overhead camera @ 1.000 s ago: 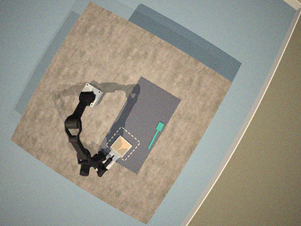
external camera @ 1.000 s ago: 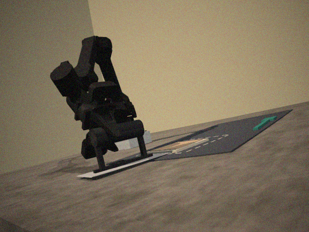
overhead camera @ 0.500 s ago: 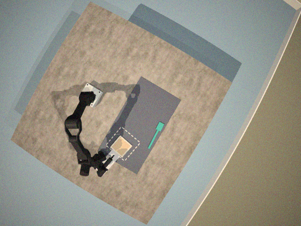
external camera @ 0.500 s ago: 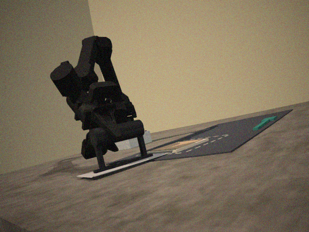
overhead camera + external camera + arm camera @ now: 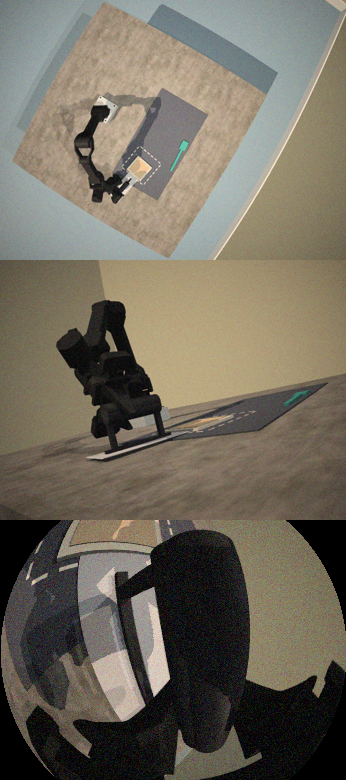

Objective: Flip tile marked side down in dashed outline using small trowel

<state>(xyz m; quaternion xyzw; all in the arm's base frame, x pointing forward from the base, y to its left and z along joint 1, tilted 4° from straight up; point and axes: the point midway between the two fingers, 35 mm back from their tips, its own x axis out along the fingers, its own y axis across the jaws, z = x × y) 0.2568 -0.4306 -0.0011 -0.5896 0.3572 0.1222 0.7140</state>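
The green trowel lies 250 mm ahead of my gripper tip, 360 mm to the left of it and 50 mm below it. From my gripper tip the other things lie so: tile 40 mm ahead, 180 mm to the left, 50 mm below; then dark mat 110 mm ahead, 360 mm to the left, 70 mm below.
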